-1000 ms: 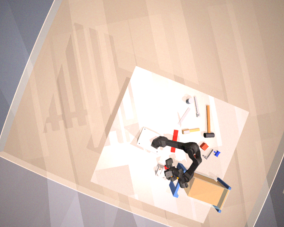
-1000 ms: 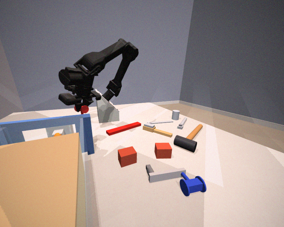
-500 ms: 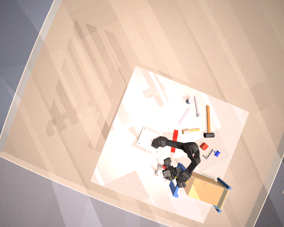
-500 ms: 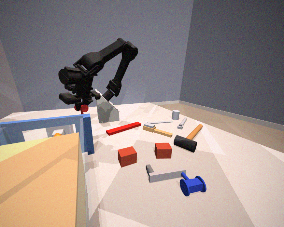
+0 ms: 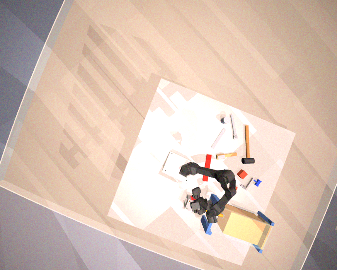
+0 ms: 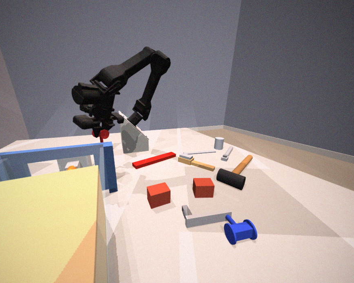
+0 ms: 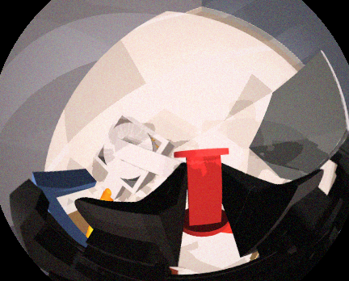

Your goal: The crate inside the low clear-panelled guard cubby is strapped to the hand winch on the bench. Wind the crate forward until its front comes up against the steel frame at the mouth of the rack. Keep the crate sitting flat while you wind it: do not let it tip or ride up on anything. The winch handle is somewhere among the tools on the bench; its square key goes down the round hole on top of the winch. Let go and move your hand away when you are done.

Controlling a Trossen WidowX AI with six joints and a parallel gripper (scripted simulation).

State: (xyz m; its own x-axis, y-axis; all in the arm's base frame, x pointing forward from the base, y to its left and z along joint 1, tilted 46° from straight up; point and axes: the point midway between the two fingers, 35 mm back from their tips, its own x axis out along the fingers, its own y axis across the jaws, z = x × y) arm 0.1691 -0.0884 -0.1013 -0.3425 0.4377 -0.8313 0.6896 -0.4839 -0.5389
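Now: the winch handle 30 mm below my gripper tip, 30 mm ahead of it and 20 mm to the right of it. From my gripper tip the other things lie so: red knob: 10 mm to the left, 10 mm ahead; winch: 100 mm below, 90 mm to the right, 40 mm ahead; blue steel frame: 210 mm ahead, 60 mm to the right, 30 mm below.
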